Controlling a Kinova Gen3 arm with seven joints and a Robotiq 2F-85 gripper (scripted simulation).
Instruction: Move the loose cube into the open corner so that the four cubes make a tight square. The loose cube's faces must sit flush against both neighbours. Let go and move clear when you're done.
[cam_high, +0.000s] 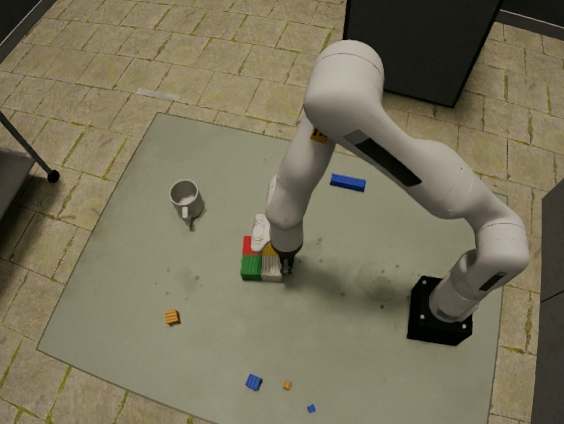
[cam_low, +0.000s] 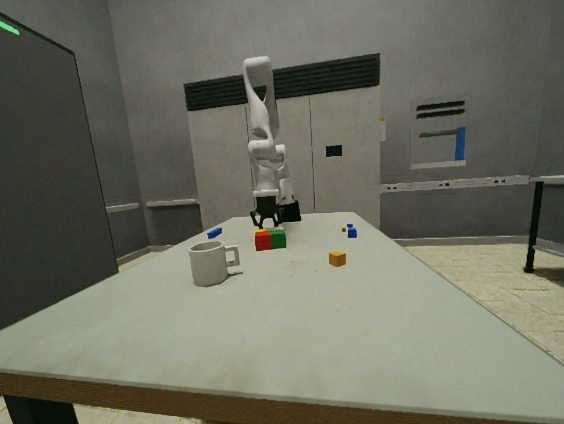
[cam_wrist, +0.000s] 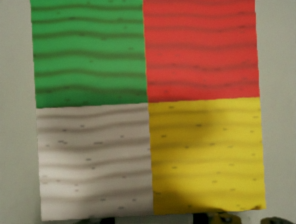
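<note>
Right now the white cube is 4 cm to the left of my hand, 2 cm ahead of it and 1 cm below it. Also, from my hand: green cube (7 cm ahead, 6 cm to the left, 1 cm below); yellow cube (4 cm ahead, 1 cm to the right, 1 cm below); red cube (9 cm ahead, 1 cm to the left, 1 cm below).
</note>
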